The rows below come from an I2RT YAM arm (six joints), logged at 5 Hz.
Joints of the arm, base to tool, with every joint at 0 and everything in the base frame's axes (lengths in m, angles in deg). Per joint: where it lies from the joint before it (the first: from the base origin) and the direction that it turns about. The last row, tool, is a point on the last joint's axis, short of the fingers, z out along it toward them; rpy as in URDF.
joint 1: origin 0 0 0.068 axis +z
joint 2: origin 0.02 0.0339 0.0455 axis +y
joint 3: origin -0.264 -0.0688 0 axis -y
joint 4: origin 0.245 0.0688 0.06 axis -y
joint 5: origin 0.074 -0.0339 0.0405 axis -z
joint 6: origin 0.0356 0 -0.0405 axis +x
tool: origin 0 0 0 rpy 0 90 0
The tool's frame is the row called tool.
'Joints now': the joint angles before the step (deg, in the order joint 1, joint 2, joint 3, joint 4, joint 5, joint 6). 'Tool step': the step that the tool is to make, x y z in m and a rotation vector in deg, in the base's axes. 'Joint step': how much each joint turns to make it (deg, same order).
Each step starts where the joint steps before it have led.
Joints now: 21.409 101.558 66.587 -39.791 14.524 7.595
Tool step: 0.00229 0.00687 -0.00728 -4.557 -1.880 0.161
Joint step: 1.442 1.618 0.000 1.662 5.093 -0.066
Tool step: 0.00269 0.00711 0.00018 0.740 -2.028 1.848
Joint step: 0.897 0.219 0.000 2.710 -0.153 -1.005
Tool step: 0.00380 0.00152 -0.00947 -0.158 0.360 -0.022
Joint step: -0.023 1.792 0.000 1.399 -0.001 -0.001
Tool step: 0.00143 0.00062 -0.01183 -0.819 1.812 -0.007
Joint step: 0.001 2.054 0.000 0.066 0.022 0.002
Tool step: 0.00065 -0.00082 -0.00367 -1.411 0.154 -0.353
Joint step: -0.044 0.678 0.001 -0.024 1.268 -0.023
